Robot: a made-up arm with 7 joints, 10 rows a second.
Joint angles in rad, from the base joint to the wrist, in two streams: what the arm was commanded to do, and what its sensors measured. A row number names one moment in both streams.
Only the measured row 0 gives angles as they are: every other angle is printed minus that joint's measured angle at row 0.
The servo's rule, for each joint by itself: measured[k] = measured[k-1] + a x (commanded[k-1-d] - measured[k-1]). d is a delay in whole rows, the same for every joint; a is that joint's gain. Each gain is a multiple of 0.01, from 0.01 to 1. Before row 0 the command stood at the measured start. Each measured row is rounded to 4 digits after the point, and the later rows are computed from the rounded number. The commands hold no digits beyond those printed.
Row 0, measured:
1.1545, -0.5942, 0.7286, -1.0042, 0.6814, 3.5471, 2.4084
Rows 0 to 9, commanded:
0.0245, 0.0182, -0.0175, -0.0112, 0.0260, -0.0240, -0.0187
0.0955, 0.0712, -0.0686, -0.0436, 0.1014, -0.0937, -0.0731
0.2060, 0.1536, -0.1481, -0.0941, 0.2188, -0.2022, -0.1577
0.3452, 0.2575, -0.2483, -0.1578, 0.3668, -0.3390, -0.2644
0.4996, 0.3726, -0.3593, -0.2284, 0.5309, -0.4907, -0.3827
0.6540, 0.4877, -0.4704, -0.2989, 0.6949, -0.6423, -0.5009
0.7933, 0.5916, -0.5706, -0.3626, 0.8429, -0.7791, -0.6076
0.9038, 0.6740, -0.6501, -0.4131, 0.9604, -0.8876, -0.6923
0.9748, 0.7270, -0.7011, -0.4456, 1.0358, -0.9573, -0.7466
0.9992, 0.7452, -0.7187, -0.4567, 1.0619, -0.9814, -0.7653
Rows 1 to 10, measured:
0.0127, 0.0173, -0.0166, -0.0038, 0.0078, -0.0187, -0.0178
0.0558, 0.0685, -0.0660, -0.0173, 0.0359, -0.0772, -0.0703
0.1339, 0.1493, -0.1440, -0.0434, 0.0908, -0.1747, -0.1533
0.2438, 0.2521, -0.2431, -0.0823, 0.1736, -0.3029, -0.2588
0.3768, 0.3666, -0.3535, -0.1320, 0.2808, -0.4494, -0.3765
0.5209, 0.4816, -0.4646, -0.1887, 0.4050, -0.5999, -0.4947
0.6625, 0.5861, -0.5653, -0.2478, 0.5364, -0.7397, -0.6020
0.7880, 0.6696, -0.6459, -0.3040, 0.6636, -0.8551, -0.6878
0.8851, 0.7241, -0.6983, -0.3521, 0.7753, -0.9348, -0.7437
0.9444, 0.7441, -0.7177, -0.3877, 0.8613, -0.9711, -0.7642
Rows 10 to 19, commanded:
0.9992, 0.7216, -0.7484, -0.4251, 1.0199, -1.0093, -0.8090
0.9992, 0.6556, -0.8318, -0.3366, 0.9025, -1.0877, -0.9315
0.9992, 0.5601, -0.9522, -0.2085, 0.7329, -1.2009, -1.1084
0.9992, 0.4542, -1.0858, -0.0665, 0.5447, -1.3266, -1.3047
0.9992, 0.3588, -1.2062, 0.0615, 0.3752, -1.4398, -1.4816
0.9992, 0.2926, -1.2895, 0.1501, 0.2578, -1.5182, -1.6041
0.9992, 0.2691, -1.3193, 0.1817, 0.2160, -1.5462, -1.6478
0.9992, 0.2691, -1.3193, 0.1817, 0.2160, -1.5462, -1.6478
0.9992, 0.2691, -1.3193, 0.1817, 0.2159, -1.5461, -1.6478
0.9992, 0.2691, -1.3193, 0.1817, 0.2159, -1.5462, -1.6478
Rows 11 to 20, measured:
0.9729, 0.7227, -0.7469, -0.4004, 0.9089, -1.0009, -0.8068
0.9866, 0.6590, -0.8276, -0.3787, 0.9070, -1.0686, -0.9253
0.9932, 0.5650, -0.9460, -0.3208, 0.8548, -1.1718, -1.0992
0.9963, 0.4597, -1.0788, -0.2343, 0.7618, -1.2925, -1.2944
0.9978, 0.3638, -1.1998, -0.1337, 0.6458, -1.4074, -1.4722
0.9985, 0.2962, -1.2850, -0.0372, 0.5294, -1.4938, -1.5975
0.9989, 0.2705, -1.3176, 0.0372, 0.4354, -1.5347, -1.6453
0.9991, 0.2692, -1.3192, 0.0863, 0.3696, -1.5437, -1.6477
0.9992, 0.2691, -1.3193, 0.1187, 0.3235, -1.5456, -1.6478
0.9992, 0.2691, -1.3193, 0.1401, 0.2912, -1.5461, -1.6478

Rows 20 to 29, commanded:
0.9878, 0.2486, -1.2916, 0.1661, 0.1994, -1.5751, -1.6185
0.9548, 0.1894, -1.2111, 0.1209, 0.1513, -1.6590, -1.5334
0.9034, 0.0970, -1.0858, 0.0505, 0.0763, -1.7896, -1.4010
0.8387, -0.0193, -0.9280, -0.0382, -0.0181, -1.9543, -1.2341
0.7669, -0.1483, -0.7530, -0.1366, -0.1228, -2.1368, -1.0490
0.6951, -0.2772, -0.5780, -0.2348, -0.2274, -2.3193, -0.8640
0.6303, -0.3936, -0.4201, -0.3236, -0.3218, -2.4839, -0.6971
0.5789, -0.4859, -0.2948, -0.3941, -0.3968, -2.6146, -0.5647
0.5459, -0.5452, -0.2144, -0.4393, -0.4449, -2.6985, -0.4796
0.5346, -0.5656, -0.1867, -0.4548, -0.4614, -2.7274, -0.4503
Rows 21 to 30, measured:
0.9933, 0.2496, -1.2930, 0.1489, 0.2637, -1.5687, -1.6200
0.9733, 0.1924, -1.2152, 0.1394, 0.2300, -1.6391, -1.5377
0.9370, 0.1018, -1.0923, 0.1092, 0.1839, -1.7565, -1.4078
0.8859, -0.0132, -0.9362, 0.0591, 0.1233, -1.9108, -1.2428
0.8240, -0.1415, -0.7622, -0.0074, 0.0495, -2.0871, -1.0587
0.7570, -0.2704, -0.5872, -0.0847, -0.0336, -2.2682, -0.8737
0.6911, -0.3874, -0.4285, -0.1659, -0.1201, -2.4364, -0.7059
0.6328, -0.4810, -0.3015, -0.2435, -0.2031, -2.5754, -0.5718
0.5876, -0.5420, -0.2188, -0.3101, -0.2756, -2.6714, -0.4842
0.5600, -0.5644, -0.1883, -0.3593, -0.3313, -2.7151, -0.4520

